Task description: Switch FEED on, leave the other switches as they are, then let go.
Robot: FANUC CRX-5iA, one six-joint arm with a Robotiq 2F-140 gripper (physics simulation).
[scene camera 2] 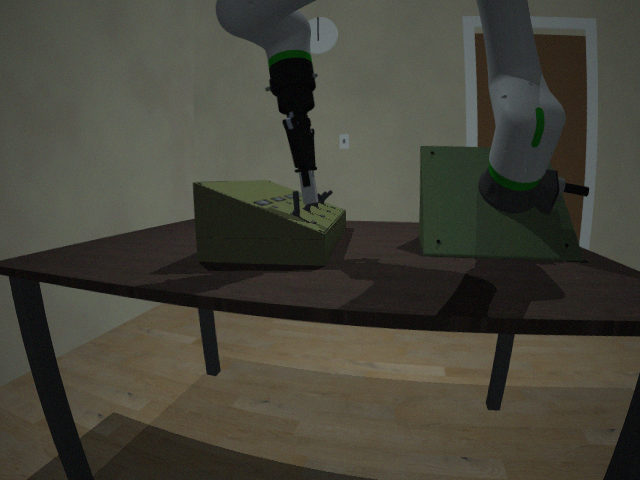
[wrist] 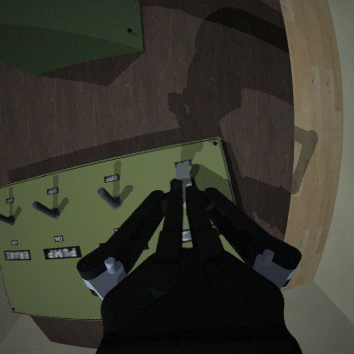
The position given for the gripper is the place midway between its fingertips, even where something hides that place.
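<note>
You've got the gripper in the picture here [scene camera 2: 311, 203], and the wrist view shows the gripper too [wrist: 181, 172]. There's also a sloped switch panel [scene camera 2: 254, 222], and that panel is in the wrist view as well [wrist: 47, 248].
</note>
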